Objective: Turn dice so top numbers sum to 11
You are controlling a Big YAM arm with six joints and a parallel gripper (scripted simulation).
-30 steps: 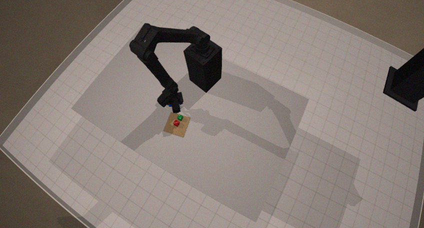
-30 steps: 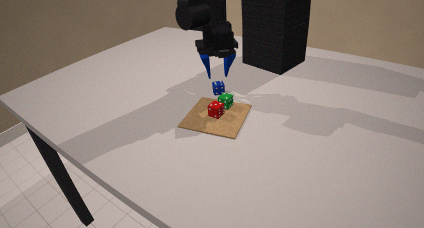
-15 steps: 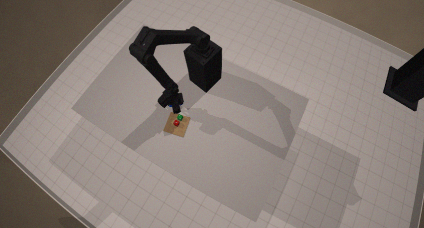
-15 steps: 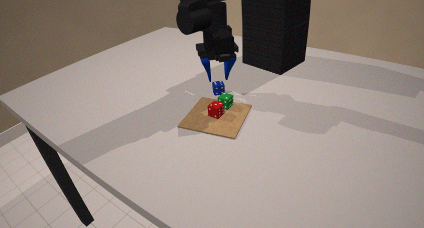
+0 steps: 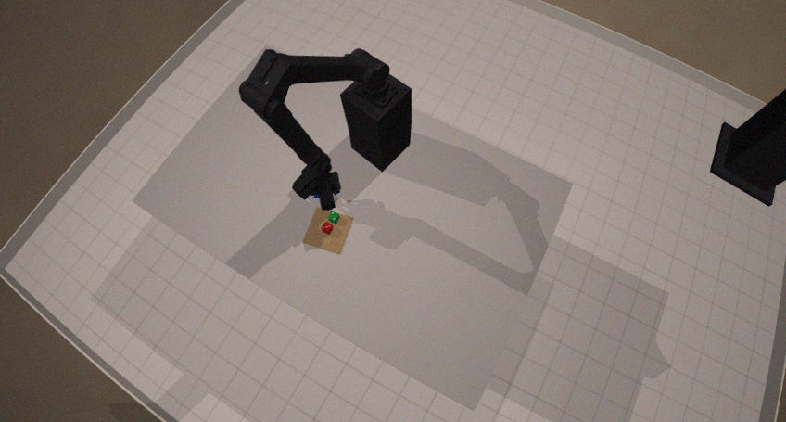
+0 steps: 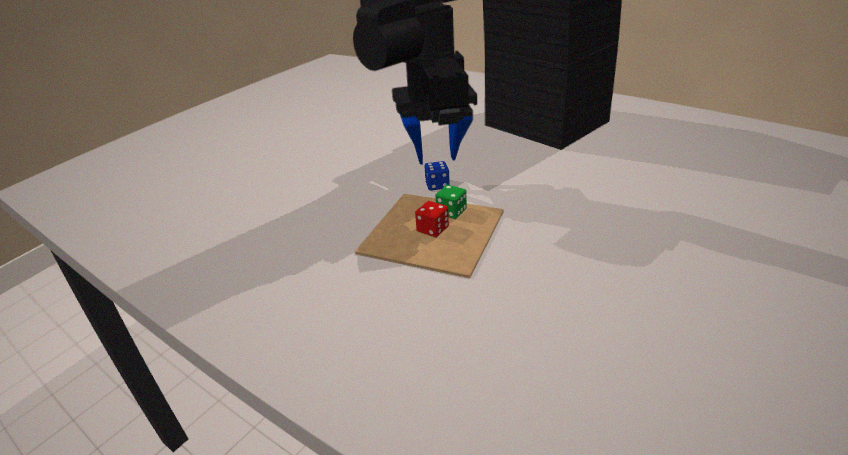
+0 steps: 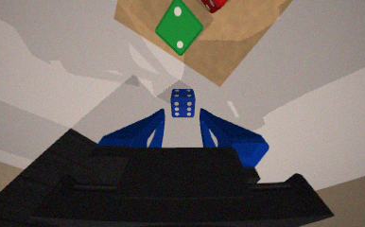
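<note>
Now: the blue die 30 mm below my hand. Round my hand: tan mat (100 mm ahead, 70 mm to the left, 40 mm below); green die (50 mm ahead, 60 mm to the left, 30 mm below); red die (100 mm ahead, 60 mm to the left, 30 mm below).
</note>
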